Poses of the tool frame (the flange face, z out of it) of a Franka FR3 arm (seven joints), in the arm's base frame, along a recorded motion.
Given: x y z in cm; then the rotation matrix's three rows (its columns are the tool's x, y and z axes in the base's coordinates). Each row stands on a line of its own.
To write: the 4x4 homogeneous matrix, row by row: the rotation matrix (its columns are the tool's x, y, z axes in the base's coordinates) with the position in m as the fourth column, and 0 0 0 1 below. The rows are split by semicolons. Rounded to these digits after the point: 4 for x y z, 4 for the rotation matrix.
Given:
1:
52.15 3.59 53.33
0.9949 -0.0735 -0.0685
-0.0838 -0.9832 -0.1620
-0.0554 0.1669 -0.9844
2:
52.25 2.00 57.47
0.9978 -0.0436 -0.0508
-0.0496 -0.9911 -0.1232
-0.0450 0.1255 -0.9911
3:
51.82 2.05 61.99
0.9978 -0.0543 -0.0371
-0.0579 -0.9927 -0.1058
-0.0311 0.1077 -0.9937
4:
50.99 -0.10 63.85
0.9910 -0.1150 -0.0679
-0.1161 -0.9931 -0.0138
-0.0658 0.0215 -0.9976
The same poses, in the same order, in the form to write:
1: 0.9949 -0.0735 -0.0685 0.5215; -0.0838 -0.9832 -0.1620 0.0359; -0.0554 0.1669 -0.9844 0.5333; 0 0 0 1
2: 0.9978 -0.0436 -0.0508 0.5225; -0.0496 -0.9911 -0.1232 0.0200; -0.0450 0.1255 -0.9911 0.5747; 0 0 0 1
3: 0.9978 -0.0543 -0.0371 0.5182; -0.0579 -0.9927 -0.1058 0.0205; -0.0311 0.1077 -0.9937 0.6199; 0 0 0 1
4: 0.9910 -0.1150 -0.0679 0.5099; -0.1161 -0.9931 -0.0138 -0.0010; -0.0658 0.0215 -0.9976 0.6385; 0 0 0 1
